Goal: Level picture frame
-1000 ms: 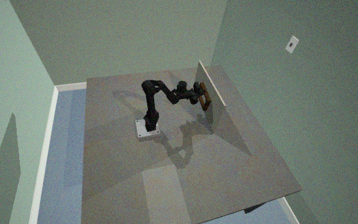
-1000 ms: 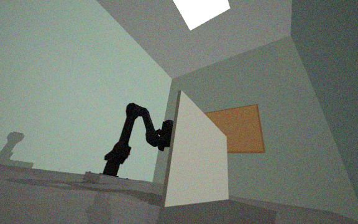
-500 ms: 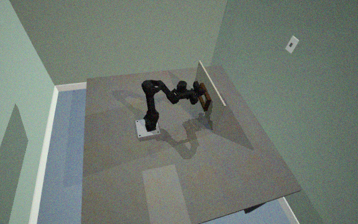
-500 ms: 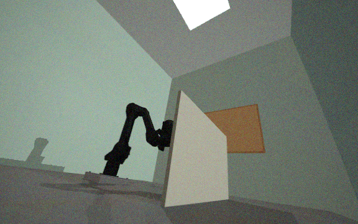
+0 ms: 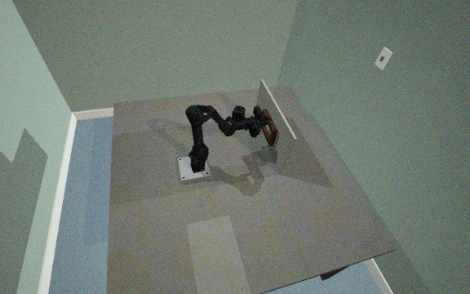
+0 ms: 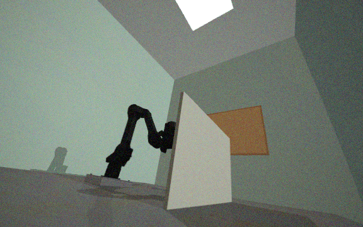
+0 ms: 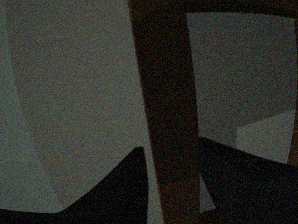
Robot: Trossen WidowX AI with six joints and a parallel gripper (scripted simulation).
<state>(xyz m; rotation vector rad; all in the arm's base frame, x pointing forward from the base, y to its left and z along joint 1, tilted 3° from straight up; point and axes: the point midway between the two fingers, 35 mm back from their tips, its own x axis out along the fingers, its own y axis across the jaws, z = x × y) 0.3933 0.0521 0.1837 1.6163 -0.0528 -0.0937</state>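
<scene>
The brown wooden picture frame lies 5 cm below my gripper tip and 1 cm ahead of it. Round my gripper tip: white wall panel 6 cm below, 2 cm ahead, 1 cm to the left.
</scene>
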